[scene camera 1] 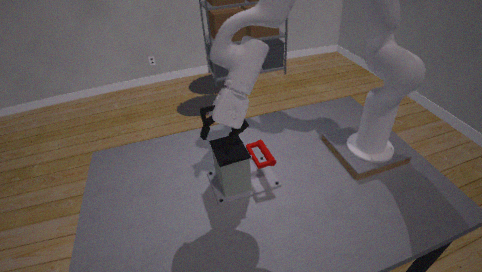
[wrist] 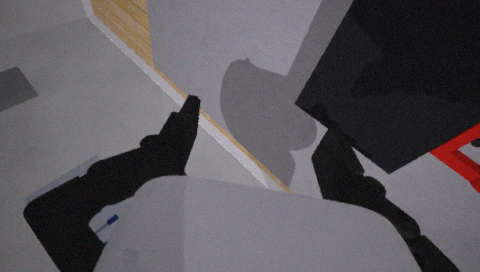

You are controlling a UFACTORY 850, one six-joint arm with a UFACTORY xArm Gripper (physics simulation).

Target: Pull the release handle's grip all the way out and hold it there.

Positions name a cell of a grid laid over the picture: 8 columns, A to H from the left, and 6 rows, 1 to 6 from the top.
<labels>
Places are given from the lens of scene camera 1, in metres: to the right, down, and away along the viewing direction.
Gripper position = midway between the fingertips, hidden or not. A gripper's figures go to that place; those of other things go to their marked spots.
gripper (scene camera 1: D4): -0.08, 0.02, 0.82
pale base plate (scene camera 1: E4): 0.09, 0.16, 1.00
</labels>
